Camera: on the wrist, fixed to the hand. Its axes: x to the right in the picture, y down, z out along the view.
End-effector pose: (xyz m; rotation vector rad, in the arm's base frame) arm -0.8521 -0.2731 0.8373 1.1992 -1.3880 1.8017
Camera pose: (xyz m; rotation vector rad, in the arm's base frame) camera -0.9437 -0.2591 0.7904 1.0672 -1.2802 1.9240
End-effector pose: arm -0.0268 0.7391 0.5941 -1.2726 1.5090 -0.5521
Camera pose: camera -0.1073 0.7609 0.5323 -1.1823 1.6095 -0.6802
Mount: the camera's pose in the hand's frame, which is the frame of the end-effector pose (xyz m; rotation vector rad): -0.0027 0.0937 -0.0446 0.0648 0.1416 0.0268
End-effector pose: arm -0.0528 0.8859 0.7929 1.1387 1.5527 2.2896
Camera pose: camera -0.0541 0.8094 0.8630 1.0382 1.6825 2.4012
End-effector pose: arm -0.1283 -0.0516 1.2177 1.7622 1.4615 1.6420
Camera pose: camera -0.1250 -0.1109 1.3028 1.7375 1.5757 1.7845
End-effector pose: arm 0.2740 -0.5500 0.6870 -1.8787 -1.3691 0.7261
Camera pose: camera 0.3610 -0.5809 0.6395 -1.8635 -1.2200 0.6304
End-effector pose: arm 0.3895 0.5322 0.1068 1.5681 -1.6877 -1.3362
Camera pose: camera 0.3837 0.5079 0.2076 1.6300 -1.6739 -1.1395
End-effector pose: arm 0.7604 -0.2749 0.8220 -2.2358 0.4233 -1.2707
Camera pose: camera 0.7197 -0.3625 0.7840 -2.0876 0.4564 -1.4137
